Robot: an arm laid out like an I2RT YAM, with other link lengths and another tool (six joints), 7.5 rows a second.
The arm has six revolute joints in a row. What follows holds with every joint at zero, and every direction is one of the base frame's.
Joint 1 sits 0.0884 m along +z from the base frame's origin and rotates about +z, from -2.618 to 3.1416 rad.
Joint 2 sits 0.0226 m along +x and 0.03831 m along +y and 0.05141 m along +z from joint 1 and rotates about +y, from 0 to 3.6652 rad.
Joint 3 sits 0.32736 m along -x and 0.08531 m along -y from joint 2 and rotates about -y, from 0 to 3.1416 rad.
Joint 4 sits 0.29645 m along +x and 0.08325 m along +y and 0.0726 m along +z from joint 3 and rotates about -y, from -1.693 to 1.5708 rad.
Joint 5 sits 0.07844 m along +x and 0.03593 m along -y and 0.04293 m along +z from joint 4 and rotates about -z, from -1.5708 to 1.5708 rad.
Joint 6 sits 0.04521 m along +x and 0.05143 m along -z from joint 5 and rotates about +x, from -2.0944 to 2.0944 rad.
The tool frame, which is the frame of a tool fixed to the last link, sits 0.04 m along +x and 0.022 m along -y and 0.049 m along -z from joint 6; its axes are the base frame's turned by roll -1.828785, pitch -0.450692 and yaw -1.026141 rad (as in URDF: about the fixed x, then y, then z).
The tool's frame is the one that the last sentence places.
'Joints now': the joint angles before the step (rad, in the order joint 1, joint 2, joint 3, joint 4, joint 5, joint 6). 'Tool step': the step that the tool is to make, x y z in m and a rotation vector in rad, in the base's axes. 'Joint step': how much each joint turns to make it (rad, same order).
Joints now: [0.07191, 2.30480, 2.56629, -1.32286, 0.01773, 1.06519]
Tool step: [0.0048, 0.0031, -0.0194, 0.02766, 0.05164, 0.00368]
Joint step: [-0.00045, 0.02971, -0.01554, -0.00431, -0.02960, 0.01092]
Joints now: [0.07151, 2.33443, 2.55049, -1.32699, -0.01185, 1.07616]
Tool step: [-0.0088, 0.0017, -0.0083, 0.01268, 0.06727, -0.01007]
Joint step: [0.00117, -0.01008, -0.04546, -0.03050, -0.01127, 0.01747]
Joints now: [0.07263, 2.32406, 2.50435, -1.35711, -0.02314, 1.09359]
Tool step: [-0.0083, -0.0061, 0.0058, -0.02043, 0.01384, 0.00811]
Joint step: [-0.00665, -0.01975, -0.01141, -0.02391, 0.01243, -0.02099]
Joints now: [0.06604, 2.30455, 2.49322, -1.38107, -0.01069, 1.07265]
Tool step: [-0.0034, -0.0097, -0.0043, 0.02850, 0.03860, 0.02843]
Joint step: [-0.02230, 0.00831, -0.00314, -0.02679, -0.04646, -0.03675]
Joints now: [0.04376, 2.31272, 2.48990, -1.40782, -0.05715, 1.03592]
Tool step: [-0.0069, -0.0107, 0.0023, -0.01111, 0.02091, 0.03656]
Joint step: [-0.01654, -0.00627, -0.00135, -0.02948, -0.00729, -0.05371]
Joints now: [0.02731, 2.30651, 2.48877, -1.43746, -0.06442, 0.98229]
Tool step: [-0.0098, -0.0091, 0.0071, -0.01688, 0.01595, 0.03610]
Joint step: [-0.01249, -0.01572, -0.00054, -0.03477, 0.00115, -0.05142]
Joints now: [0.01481, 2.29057, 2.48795, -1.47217, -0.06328, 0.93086]
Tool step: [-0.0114, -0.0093, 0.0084, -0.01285, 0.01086, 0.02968]
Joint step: [-0.01405, -0.02911, -0.01979, -0.02317, -0.00023, -0.04564]
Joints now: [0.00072, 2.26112, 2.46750, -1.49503, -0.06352, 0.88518]
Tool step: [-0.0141, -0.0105, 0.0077, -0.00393, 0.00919, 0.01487]
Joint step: [-0.01927, -0.05047, -0.05934, -0.00254, -0.00546, -0.03401]
